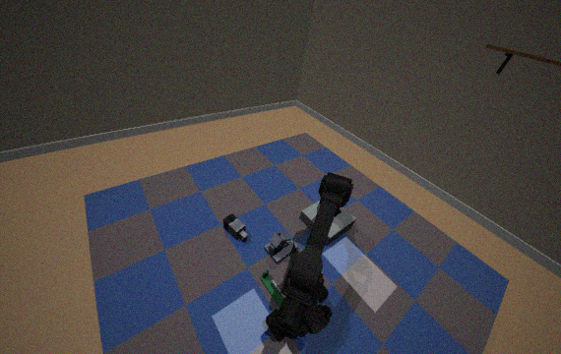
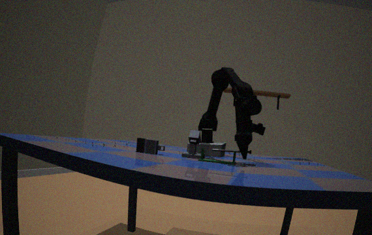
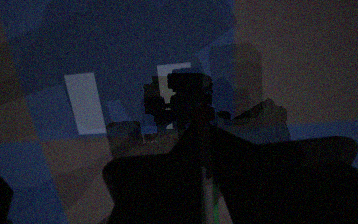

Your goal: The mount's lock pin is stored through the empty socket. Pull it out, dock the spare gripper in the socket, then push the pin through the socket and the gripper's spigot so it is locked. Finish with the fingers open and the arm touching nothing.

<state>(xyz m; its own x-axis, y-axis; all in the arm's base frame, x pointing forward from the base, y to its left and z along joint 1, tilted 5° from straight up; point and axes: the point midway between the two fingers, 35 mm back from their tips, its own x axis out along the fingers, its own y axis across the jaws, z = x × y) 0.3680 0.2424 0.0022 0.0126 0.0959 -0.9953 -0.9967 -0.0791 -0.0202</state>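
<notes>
The green rack lies 1 cm ahead of my gripper tip and 10 cm to the right of it. The rest, counted from my gripper tip: socket 8 cm behind, 23 cm to the right, 3 cm above; spare gripper 2 cm ahead, 37 cm to the right, 1 cm above.
</notes>
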